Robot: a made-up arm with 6 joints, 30 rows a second.
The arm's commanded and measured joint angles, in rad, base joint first. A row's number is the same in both.
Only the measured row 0 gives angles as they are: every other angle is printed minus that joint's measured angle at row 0.
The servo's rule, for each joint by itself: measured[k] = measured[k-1] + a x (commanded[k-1-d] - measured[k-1]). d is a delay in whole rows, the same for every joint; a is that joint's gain. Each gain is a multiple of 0.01, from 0.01 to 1. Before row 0 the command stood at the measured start. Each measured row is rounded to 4 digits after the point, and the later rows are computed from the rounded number. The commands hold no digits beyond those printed.
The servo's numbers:
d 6
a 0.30 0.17 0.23 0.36 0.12 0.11
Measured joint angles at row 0:
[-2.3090, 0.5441, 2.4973, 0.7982, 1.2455, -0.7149]
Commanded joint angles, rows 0 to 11:
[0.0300, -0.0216, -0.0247, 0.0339, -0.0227, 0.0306]
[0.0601, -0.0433, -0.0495, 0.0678, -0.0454, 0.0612]
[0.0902, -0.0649, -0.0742, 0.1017, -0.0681, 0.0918]
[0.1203, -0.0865, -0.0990, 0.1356, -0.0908, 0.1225]
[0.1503, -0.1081, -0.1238, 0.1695, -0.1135, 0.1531]
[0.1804, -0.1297, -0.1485, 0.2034, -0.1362, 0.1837]
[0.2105, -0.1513, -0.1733, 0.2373, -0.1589, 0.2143]
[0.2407, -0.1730, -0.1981, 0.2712, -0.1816, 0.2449]
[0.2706, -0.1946, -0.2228, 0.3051, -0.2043, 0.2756]
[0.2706, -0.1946, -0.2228, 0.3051, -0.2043, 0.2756]
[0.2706, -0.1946, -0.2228, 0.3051, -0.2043, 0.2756]
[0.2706, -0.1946, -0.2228, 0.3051, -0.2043, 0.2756]
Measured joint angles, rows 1 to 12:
[0.0000, 0.0000, 0.0000, 0.0000, 0.0000, 0.0000]
[0.0000, 0.0000, 0.0000, 0.0000, 0.0000, 0.0000]
[0.0000, 0.0000, 0.0000, 0.0000, 0.0000, 0.0000]
[0.0000, 0.0000, 0.0000, 0.0000, 0.0000, 0.0000]
[0.0000, 0.0000, 0.0000, 0.0000, 0.0000, 0.0000]
[0.0000, 0.0000, 0.0000, 0.0000, 0.0000, 0.0000]
[0.0090, -0.0037, -0.0057, 0.0122, -0.0027, 0.0034]
[0.0243, -0.0104, -0.0158, 0.0322, -0.0078, 0.0098]
[0.0441, -0.0197, -0.0292, 0.0572, -0.0150, 0.0188]
[0.0670, -0.0311, -0.0453, 0.0854, -0.0241, 0.0302]
[0.0920, -0.0442, -0.0634, 0.1157, -0.0348, 0.0437]
[0.1185, -0.0587, -0.0830, 0.1473, -0.0470, 0.0591]

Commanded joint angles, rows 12 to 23:
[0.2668, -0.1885, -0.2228, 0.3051, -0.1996, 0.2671]
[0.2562, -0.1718, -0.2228, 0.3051, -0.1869, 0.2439]
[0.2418, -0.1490, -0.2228, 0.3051, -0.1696, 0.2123]
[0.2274, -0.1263, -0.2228, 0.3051, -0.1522, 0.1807]
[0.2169, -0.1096, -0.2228, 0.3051, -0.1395, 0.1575]
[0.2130, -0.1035, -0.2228, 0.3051, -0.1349, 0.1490]
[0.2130, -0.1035, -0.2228, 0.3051, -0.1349, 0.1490]
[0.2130, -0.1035, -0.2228, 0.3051, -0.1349, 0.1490]
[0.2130, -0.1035, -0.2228, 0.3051, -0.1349, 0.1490]
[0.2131, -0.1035, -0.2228, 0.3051, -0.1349, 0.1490]
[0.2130, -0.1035, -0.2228, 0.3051, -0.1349, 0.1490]
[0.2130, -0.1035, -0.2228, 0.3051, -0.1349, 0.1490]
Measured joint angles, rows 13 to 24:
[0.1461, -0.0744, -0.1038, 0.1797, -0.0604, 0.0762]
[0.1745, -0.0912, -0.1255, 0.2126, -0.0749, 0.0948]
[0.2033, -0.1088, -0.1479, 0.2459, -0.0904, 0.1147]
[0.2235, -0.1234, -0.1651, 0.2672, -0.1041, 0.1324]
[0.2376, -0.1355, -0.1784, 0.2808, -0.1161, 0.1482]
[0.2475, -0.1455, -0.1886, 0.2895, -0.1267, 0.1622]
[0.2533, -0.1528, -0.1965, 0.2951, -0.1354, 0.1737]
[0.2542, -0.1560, -0.2025, 0.2987, -0.1416, 0.1814]
[0.2505, -0.1548, -0.2072, 0.3010, -0.1450, 0.1848]
[0.2436, -0.1500, -0.2108, 0.3025, -0.1459, 0.1843]
[0.2356, -0.1431, -0.2136, 0.3034, -0.1451, 0.1814]
[0.2288, -0.1364, -0.2157, 0.3040, -0.1439, 0.1778]

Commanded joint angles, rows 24 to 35:
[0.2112, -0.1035, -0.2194, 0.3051, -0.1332, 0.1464]
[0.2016, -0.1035, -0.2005, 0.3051, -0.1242, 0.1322]
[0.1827, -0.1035, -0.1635, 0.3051, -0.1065, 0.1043]
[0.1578, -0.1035, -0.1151, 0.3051, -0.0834, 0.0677]
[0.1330, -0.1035, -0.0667, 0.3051, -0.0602, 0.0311]
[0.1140, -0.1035, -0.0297, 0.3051, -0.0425, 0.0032]
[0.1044, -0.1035, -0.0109, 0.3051, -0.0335, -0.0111]
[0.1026, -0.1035, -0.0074, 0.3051, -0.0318, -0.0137]
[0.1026, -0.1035, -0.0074, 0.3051, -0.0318, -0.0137]
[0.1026, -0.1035, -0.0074, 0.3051, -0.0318, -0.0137]
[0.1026, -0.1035, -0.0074, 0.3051, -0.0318, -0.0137]
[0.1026, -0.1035, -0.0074, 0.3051, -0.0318, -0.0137]
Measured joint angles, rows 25 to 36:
[0.2241, -0.1308, -0.2173, 0.3044, -0.1428, 0.1746]
[0.2208, -0.1262, -0.2186, 0.3047, -0.1419, 0.1718]
[0.2185, -0.1223, -0.2196, 0.3048, -0.1411, 0.1693]
[0.2169, -0.1191, -0.2203, 0.3049, -0.1404, 0.1671]
[0.2157, -0.1164, -0.2209, 0.3050, -0.1397, 0.1651]
[0.2149, -0.1142, -0.2213, 0.3050, -0.1391, 0.1633]
[0.2138, -0.1124, -0.2209, 0.3050, -0.1384, 0.1614]
[0.2101, -0.1109, -0.2162, 0.3050, -0.1367, 0.1582]
[0.2019, -0.1096, -0.2041, 0.3050, -0.1331, 0.1523]
[0.1887, -0.1086, -0.1836, 0.3050, -0.1271, 0.1430]
[0.1720, -0.1077, -0.1567, 0.3050, -0.1191, 0.1307]
[0.1546, -0.1070, -0.1275, 0.3050, -0.1099, 0.1167]

